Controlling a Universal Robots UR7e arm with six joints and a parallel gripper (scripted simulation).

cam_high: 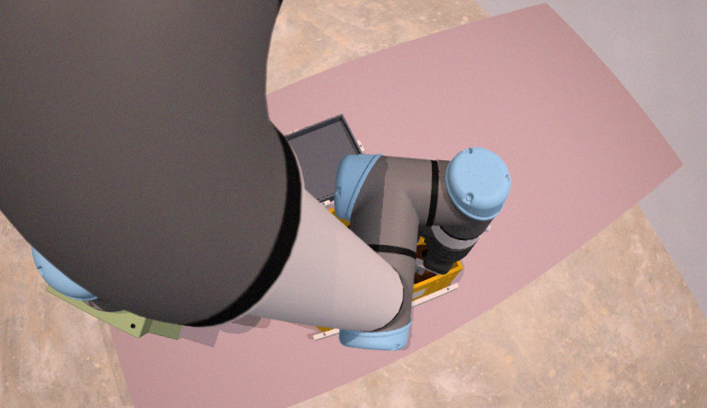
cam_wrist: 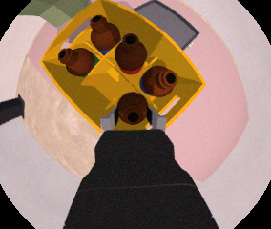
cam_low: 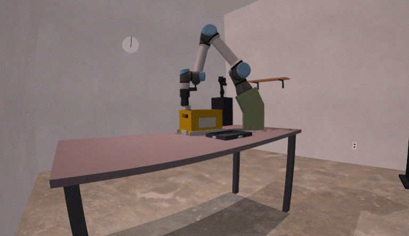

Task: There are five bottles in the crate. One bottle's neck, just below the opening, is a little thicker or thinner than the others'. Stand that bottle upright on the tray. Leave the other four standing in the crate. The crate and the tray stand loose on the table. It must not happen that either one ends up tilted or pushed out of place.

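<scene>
Now: the glass bottle 7 cm below my hand. Also, from my hand: dark tray 7 cm behind, 34 cm to the left, 15 cm below; crate 8 cm behind, 6 cm to the left, 8 cm below.
</scene>
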